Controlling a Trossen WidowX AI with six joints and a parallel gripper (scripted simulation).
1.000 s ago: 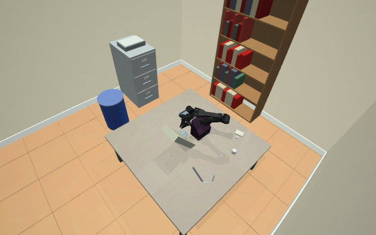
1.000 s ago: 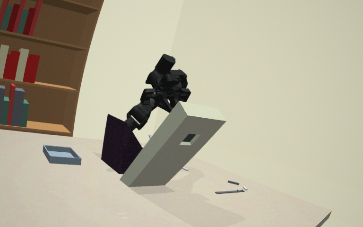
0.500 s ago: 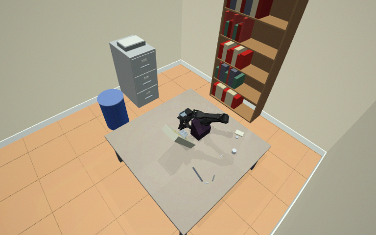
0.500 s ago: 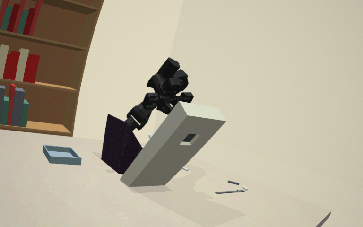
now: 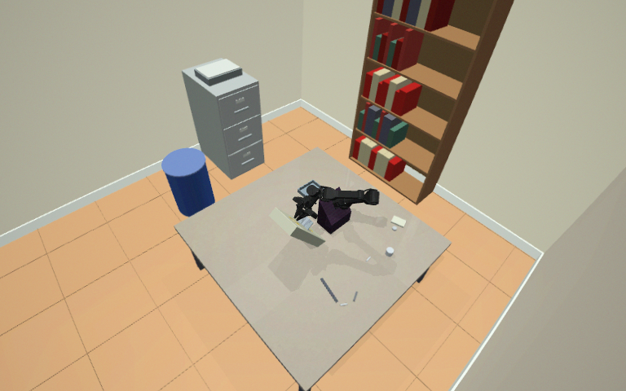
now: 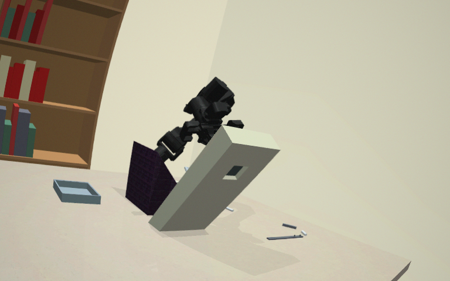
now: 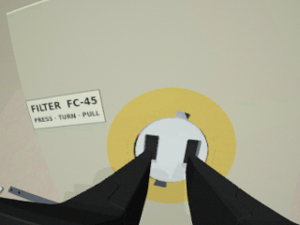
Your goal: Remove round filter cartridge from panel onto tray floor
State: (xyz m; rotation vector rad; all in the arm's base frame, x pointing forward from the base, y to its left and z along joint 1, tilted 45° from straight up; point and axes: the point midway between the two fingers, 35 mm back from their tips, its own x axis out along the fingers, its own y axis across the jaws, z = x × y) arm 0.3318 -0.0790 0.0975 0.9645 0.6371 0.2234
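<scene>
Now: the round filter cartridge 20 mm below my gripper tip and 20 mm ahead of it. The rest, counted from my gripper tip: cream block (680 mm behind, 280 mm to the left, 270 mm below); then blue-grey tray (400 mm behind, 300 mm to the right, 270 mm below).
</scene>
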